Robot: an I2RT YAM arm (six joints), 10 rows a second.
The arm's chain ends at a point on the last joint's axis. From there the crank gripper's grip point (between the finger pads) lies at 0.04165 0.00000 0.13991 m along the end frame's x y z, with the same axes.
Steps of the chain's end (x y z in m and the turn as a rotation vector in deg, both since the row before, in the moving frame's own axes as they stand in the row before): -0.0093 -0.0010 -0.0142 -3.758 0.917 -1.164; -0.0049 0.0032 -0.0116 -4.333 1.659 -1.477; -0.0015 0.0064 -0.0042 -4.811 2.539 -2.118; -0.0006 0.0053 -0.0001 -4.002 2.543 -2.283; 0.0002 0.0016 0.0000 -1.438 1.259 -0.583; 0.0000 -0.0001 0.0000 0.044 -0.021 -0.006; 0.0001 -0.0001 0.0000 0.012 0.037 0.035; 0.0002 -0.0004 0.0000 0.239 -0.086 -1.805; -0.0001 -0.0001 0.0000 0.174 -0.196 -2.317
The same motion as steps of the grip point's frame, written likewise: -0.0070 0.0073 -0.0152 -3.758 0.917 -1.164; -0.0007 0.0126 -0.0132 -4.333 1.659 -1.477; 0.0048 0.0164 -0.0066 -4.811 2.539 -2.118; 0.0057 0.0132 -0.0024 -4.002 2.543 -2.283; 0.0033 0.0047 -0.0010 -1.438 1.259 -0.583; -0.0001 -0.0002 0.0000 0.044 -0.021 -0.006; 0.0002 -0.0001 0.0000 0.012 0.037 0.035; 0.0000 -0.0023 0.0001 0.239 -0.086 -1.805; -0.0006 -0.0022 0.0001 0.174 -0.196 -2.317
